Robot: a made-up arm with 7 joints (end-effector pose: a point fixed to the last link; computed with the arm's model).
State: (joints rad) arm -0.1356 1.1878 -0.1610 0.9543 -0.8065 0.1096 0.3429
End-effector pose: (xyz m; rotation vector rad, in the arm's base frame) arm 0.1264 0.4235 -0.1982 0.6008 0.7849 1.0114
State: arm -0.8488 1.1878 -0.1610 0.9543 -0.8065 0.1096 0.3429
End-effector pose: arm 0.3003 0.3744 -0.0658 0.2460 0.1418 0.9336
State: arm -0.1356 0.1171 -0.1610 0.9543 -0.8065 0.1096 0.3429
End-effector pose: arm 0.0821 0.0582 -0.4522 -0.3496 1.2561 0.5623
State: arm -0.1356 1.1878 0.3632 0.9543 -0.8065 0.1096 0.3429
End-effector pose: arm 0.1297 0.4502 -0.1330 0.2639 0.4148 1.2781
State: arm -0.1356 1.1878 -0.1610 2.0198 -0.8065 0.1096 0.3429
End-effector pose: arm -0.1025 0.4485 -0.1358 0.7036 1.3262 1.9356
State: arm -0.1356 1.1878 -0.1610 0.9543 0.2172 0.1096 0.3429
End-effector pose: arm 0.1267 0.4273 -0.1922 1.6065 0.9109 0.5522
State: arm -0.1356 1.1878 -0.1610 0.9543 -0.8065 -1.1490 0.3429
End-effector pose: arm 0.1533 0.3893 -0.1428 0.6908 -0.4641 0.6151
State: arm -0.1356 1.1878 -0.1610 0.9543 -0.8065 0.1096 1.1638
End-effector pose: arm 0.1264 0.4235 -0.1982 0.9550 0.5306 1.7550
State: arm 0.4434 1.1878 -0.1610 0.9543 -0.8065 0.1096 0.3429
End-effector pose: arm -0.0564 0.4372 -0.2008 0.8834 1.3185 1.0120
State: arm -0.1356 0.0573 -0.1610 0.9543 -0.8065 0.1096 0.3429
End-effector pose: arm 0.0809 0.0320 -0.4533 -0.4034 1.2760 0.5324
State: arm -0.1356 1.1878 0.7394 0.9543 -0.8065 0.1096 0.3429
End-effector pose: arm 0.1098 0.4677 -0.0895 0.0120 0.1343 1.4324
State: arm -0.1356 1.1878 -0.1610 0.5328 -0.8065 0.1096 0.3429
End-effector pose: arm 0.1960 0.3544 -0.1919 0.5358 0.5656 0.6538
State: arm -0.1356 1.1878 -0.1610 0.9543 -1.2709 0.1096 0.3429
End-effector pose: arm 0.1282 0.4211 -0.1997 0.1295 0.6825 1.1480
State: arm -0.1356 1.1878 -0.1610 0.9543 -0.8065 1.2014 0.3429
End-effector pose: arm 0.0687 0.4049 -0.2123 0.3535 1.9028 1.1729
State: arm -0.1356 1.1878 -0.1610 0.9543 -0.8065 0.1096 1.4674
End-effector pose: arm 0.1264 0.4235 -0.1982 1.0792 0.4004 2.0239
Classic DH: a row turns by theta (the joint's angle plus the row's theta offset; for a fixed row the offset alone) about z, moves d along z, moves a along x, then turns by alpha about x. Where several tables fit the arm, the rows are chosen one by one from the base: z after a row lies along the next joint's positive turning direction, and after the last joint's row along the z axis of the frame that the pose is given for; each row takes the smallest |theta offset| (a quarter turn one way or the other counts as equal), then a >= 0, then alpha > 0; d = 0 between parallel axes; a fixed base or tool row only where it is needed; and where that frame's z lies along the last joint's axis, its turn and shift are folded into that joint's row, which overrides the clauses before.
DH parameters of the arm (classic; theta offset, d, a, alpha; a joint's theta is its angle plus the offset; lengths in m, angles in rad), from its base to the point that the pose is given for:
base (fixed): -0.071 0 0 -1.3004
joint 1: -1.3111 0.0273 -0.0101 -1.5708
joint 2: 1.2915 -0.0007 -0.009 1.5708
joint 3: 1.5708 -0.2366 0.0152 -1.5708
joint 4: 1.5708 0.002 0.0127 1.5708
joint 5: 0 0.1747 0.0005 -1.5708
joint 6: -1.5708 0 0.0599 1.5708
joint 7: 0 -0.0002 0 0

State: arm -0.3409 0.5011 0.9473 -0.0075 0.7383 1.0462 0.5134
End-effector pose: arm 0.1413 0.3375 -0.1476 0.7367 0.7571 1.8959
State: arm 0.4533 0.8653 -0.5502 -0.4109 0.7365 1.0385 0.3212
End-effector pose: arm 0.0250 0.1523 -0.2725 1.7072 0.7923 -0.0556
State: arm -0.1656 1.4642 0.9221 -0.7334 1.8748 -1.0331 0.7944
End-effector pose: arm 0.1660 0.1553 0.0987 -2.2051 1.2639 0.3968
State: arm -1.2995 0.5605 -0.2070 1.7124 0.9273 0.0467 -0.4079
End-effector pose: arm 0.3904 0.2113 -0.2001 1.2512 1.0693 -0.3305
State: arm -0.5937 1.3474 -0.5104 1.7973 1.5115 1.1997 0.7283
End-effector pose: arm 0.0689 0.4557 -0.0166 -1.9825 -0.7421 -0.3570
